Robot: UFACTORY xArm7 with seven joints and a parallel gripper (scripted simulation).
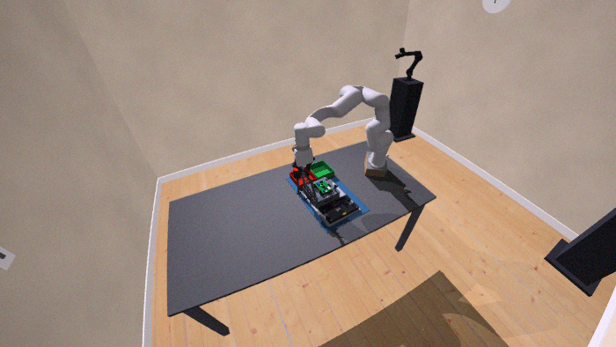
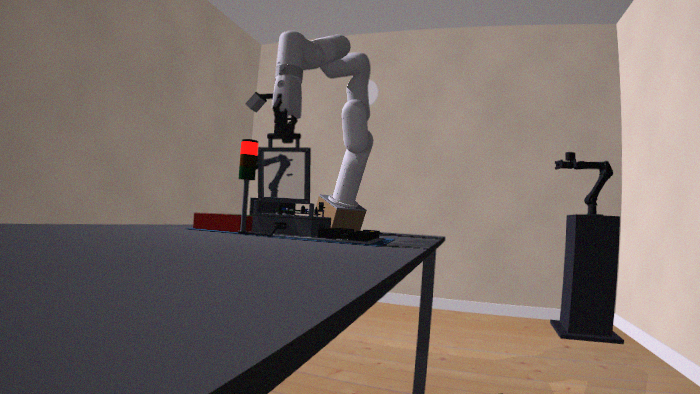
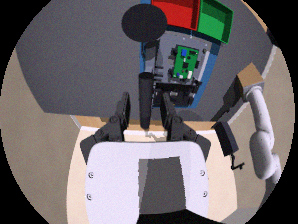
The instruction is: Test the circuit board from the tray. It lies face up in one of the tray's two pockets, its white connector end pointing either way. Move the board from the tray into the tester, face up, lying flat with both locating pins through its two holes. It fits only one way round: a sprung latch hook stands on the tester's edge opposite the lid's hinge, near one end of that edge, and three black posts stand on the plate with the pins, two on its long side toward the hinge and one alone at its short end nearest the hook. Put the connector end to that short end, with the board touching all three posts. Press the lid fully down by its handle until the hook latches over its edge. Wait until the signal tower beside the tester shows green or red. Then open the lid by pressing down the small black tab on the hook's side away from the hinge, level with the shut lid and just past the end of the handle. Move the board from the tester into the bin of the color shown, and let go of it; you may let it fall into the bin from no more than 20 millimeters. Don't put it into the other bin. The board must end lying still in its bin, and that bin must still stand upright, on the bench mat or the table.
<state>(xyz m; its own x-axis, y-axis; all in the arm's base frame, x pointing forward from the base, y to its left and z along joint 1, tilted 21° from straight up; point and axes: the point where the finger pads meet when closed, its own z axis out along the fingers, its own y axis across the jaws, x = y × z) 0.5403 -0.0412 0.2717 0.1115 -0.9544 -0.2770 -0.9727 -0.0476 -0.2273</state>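
Right now my hand is 20 cm above the green circuit board, 13 cm past it and 1 cm to the left of it. From my hand the other things lie so: red bin (26 cm below, 21 cm to the right, 6 cm behind); then tester plate (20 cm below, 13 cm behind, 1 cm to the right); then clear lid (9 cm below, 2 cm behind).
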